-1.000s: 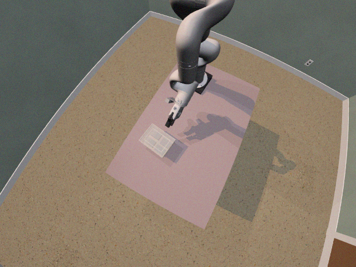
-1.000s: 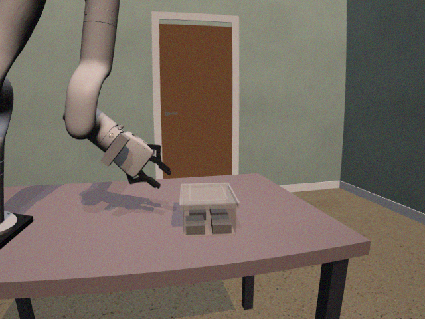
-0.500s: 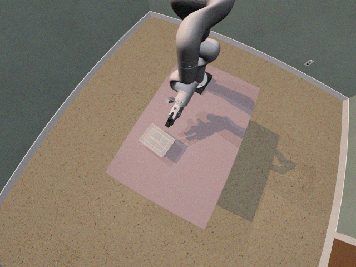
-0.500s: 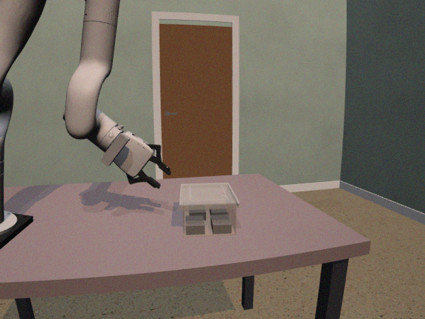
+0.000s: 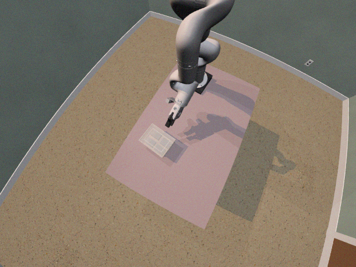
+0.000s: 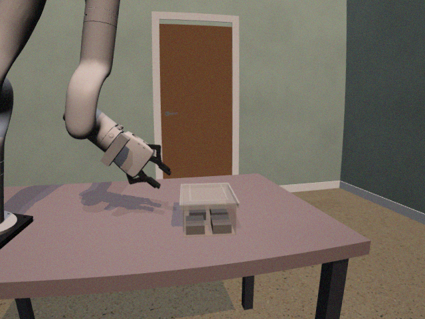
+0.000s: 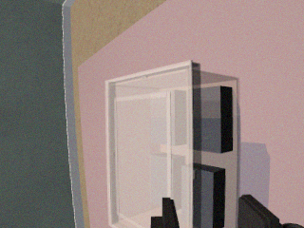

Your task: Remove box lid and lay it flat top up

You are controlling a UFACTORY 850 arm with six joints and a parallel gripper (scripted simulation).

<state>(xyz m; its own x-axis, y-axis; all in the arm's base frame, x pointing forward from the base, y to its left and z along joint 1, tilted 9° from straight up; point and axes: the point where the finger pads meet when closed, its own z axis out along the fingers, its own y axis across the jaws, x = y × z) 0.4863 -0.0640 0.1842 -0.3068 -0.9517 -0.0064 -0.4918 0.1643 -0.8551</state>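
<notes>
My hand is 12 cm short of the see-through lid, 5 cm to the left of it and 5 cm above it. Also, from my hand: clear plastic box 12 cm ahead, 5 cm to the right, 10 cm below.
</notes>
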